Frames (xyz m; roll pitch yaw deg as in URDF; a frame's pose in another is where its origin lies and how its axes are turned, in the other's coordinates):
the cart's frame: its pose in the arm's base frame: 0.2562 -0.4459 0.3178 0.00 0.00 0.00
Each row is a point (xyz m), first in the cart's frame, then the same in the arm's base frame.
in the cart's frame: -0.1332 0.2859 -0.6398
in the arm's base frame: 0.1230 -0.1600 -0.3220
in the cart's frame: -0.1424 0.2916 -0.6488
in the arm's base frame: 0.1138 -0.1543 -0.3310
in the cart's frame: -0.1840 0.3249 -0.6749
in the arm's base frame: 0.0722 -0.1210 -0.3571
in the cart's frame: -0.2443 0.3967 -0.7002
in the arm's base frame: 0.0119 -0.0492 -0.3824
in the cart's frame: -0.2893 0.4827 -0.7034
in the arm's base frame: -0.0331 0.0368 -0.3856
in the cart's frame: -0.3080 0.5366 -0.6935
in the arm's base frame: -0.0518 0.0907 -0.3757
